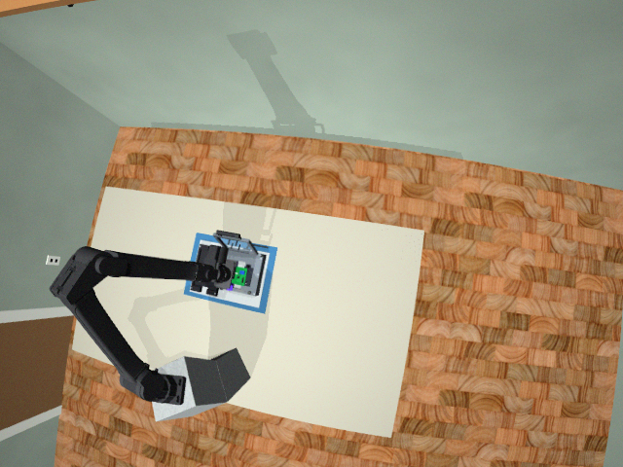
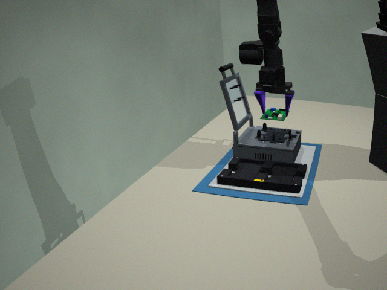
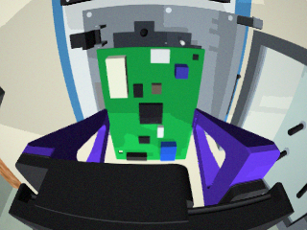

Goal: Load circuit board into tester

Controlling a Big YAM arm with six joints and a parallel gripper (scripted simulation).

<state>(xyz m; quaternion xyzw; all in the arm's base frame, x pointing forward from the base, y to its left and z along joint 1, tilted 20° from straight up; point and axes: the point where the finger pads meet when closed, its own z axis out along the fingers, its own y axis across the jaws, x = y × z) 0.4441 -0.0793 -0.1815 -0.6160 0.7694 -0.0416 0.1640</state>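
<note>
The tester is 40 mm ahead of my hand, 30 mm to the left of it and 20 mm below it. Also, from my hand: tester lid 120 mm ahead, 30 mm to the right, 50 mm above; tester plate 10 mm ahead, 60 mm below; green circuit board right at my hand.
</note>
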